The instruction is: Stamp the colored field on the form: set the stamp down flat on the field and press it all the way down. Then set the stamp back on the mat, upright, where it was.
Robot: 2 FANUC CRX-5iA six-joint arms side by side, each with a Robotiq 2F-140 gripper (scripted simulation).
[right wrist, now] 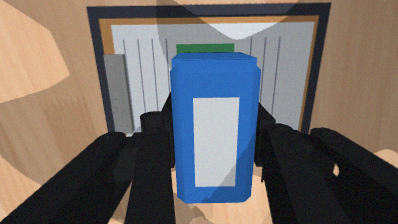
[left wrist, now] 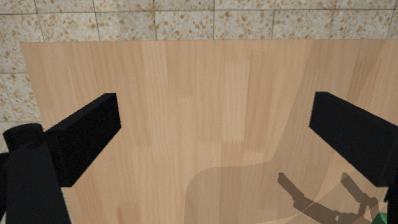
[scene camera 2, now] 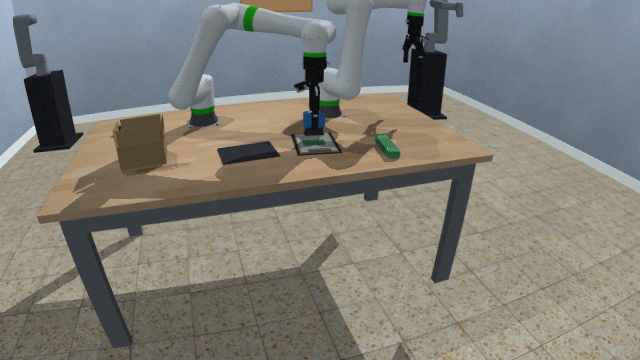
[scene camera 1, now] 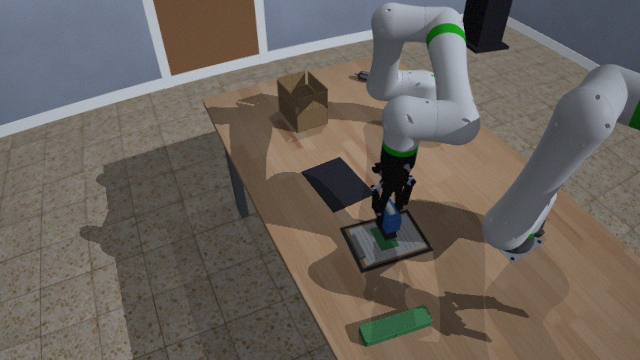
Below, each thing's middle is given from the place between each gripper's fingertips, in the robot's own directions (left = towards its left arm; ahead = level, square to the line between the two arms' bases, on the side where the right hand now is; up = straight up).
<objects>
I see the dark mat (scene camera 1: 339, 186) 5 cm ahead of my right hand, 29 cm to the right of it and 11 cm below it.
The dark mat lies 940 mm to the right of my left hand, 510 mm ahead of it and 270 mm below it.
</objects>
